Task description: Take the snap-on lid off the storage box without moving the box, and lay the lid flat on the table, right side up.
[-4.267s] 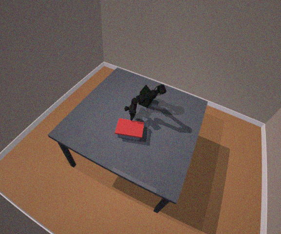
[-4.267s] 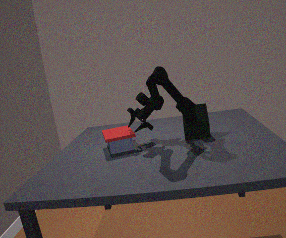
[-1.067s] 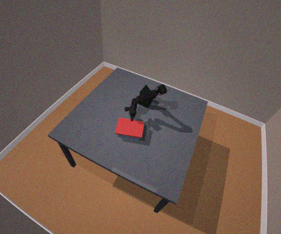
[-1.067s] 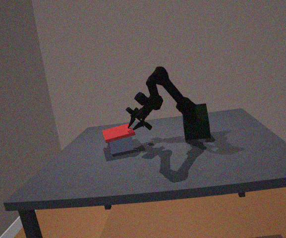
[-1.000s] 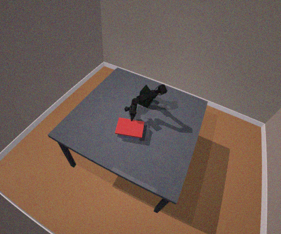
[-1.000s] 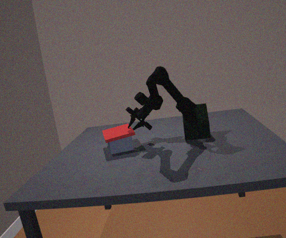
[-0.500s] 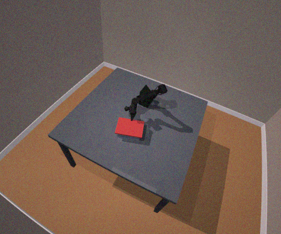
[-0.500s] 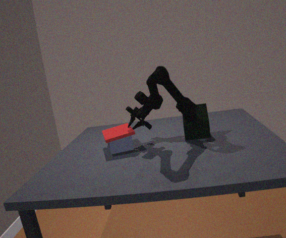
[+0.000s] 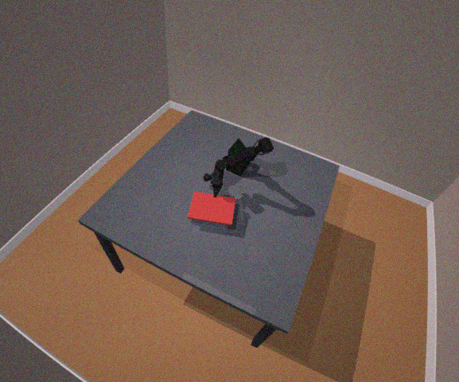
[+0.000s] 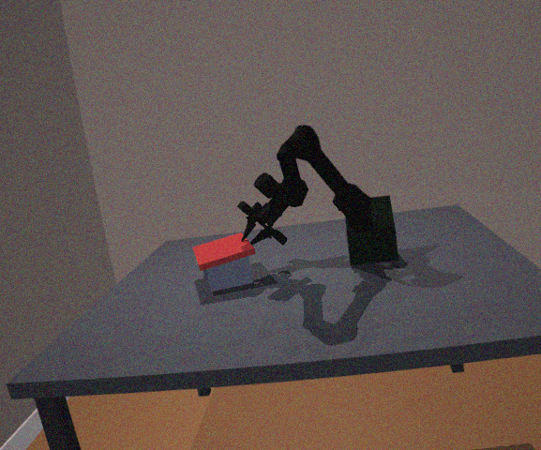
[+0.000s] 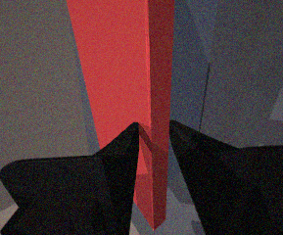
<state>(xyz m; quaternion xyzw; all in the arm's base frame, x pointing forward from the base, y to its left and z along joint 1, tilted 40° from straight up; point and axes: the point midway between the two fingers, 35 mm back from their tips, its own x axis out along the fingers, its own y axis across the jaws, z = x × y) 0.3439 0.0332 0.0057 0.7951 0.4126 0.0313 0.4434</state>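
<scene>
The red lid lies 70 mm ahead of my gripper tip and 30 mm to the left of it. From my gripper tip the other things lie so: storage box (70 mm ahead, 50 mm below, 30 mm to the left).
</scene>
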